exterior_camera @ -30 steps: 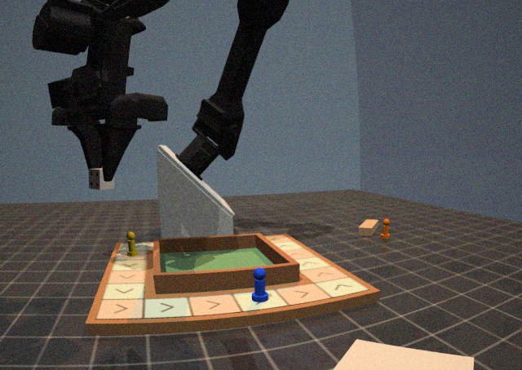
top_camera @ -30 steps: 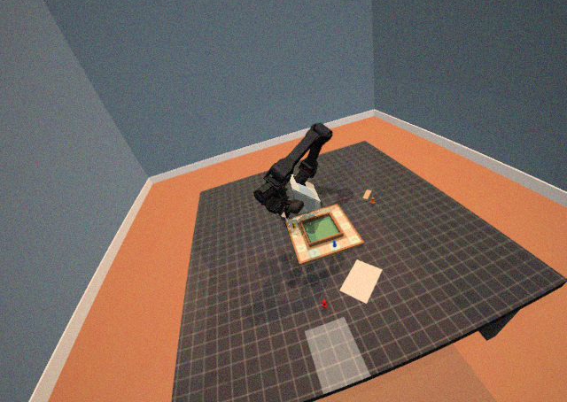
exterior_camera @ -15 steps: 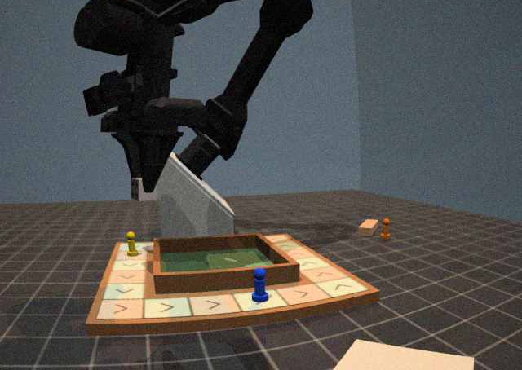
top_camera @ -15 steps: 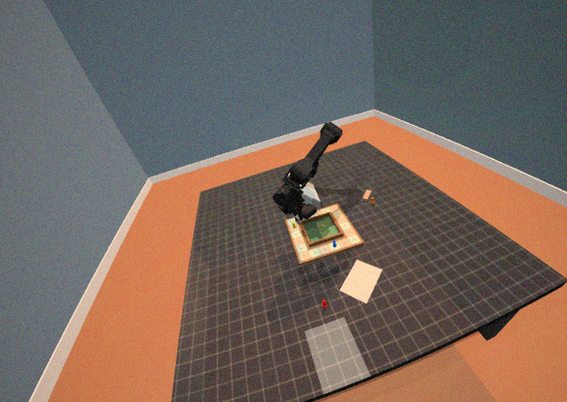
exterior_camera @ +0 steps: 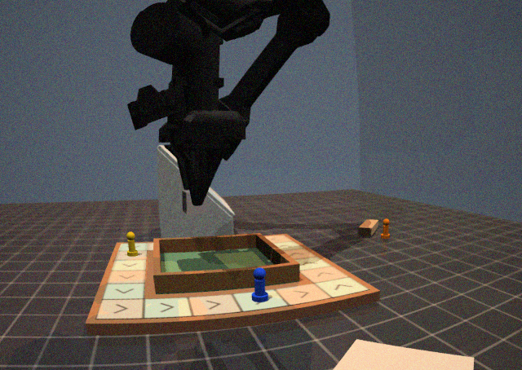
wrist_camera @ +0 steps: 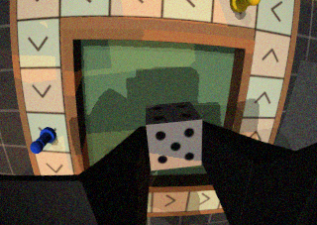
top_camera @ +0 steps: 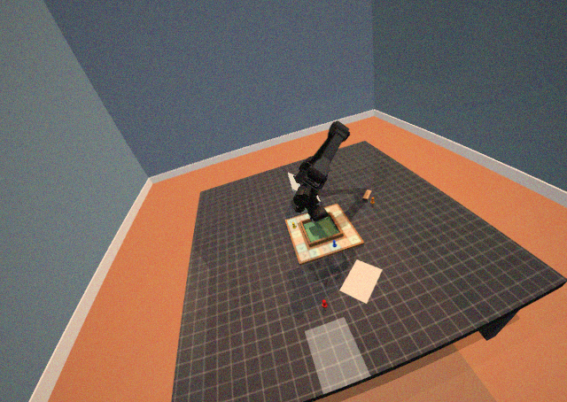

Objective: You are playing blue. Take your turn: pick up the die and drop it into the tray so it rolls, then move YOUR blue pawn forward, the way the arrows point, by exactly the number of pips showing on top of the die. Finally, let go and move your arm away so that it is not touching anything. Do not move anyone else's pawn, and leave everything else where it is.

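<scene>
My gripper tip is now 110 mm short of the blue pawn, 70 mm above it and 50 mm to the right of it. From my gripper tip the other things lie so: die (right at my gripper tip); yellow pawn (90 mm to the right, 70 mm below, 70 mm behind); green tray (90 mm below, 20 mm to the left).
</scene>
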